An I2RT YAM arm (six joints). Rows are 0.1 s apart.
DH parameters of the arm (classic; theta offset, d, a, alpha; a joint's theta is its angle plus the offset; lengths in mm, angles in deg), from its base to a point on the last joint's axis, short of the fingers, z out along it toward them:
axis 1: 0 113.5 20 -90
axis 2: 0 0 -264 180
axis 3: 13.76 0 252.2 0
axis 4: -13.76 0 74 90
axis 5: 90 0 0 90
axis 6: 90 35.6 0 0
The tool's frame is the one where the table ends.
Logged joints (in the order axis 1, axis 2, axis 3, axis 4, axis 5, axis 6), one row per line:
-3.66, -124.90, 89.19, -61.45, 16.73, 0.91
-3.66, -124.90, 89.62, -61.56, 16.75, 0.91
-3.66, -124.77, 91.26, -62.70, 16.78, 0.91
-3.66, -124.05, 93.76, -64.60, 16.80, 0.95
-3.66, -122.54, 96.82, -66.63, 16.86, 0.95
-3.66, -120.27, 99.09, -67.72, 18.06, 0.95
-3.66, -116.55, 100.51, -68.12, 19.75, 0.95
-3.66, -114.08, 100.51, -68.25, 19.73, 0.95
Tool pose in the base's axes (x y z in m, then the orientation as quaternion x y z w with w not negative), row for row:
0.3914, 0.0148, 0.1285, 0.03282, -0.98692, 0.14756, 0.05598
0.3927, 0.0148, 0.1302, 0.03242, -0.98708, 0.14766, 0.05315
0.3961, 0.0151, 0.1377, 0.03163, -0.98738, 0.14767, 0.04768
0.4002, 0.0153, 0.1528, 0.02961, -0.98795, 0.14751, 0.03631
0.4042, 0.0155, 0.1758, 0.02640, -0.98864, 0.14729, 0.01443
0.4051, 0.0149, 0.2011, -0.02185, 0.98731, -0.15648, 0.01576
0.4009, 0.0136, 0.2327, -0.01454, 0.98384, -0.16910, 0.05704
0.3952, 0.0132, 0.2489, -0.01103, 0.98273, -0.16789, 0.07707
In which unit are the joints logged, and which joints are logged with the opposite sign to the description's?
The joints are logged in degrees. Opposite sign: axis 1, axis 2.
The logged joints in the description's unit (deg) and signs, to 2 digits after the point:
3.66, 124.90, 89.19, -61.45, 16.73, 0.91
3.66, 124.90, 89.62, -61.56, 16.75, 0.91
3.66, 124.77, 91.26, -62.70, 16.78, 0.91
3.66, 124.05, 93.76, -64.60, 16.80, 0.95
3.66, 122.54, 96.82, -66.63, 16.86, 0.95
3.66, 120.27, 99.09, -67.72, 18.06, 0.95
3.66, 116.55, 100.51, -68.12, 19.75, 0.95
3.66, 114.08, 100.51, -68.25, 19.73, 0.95

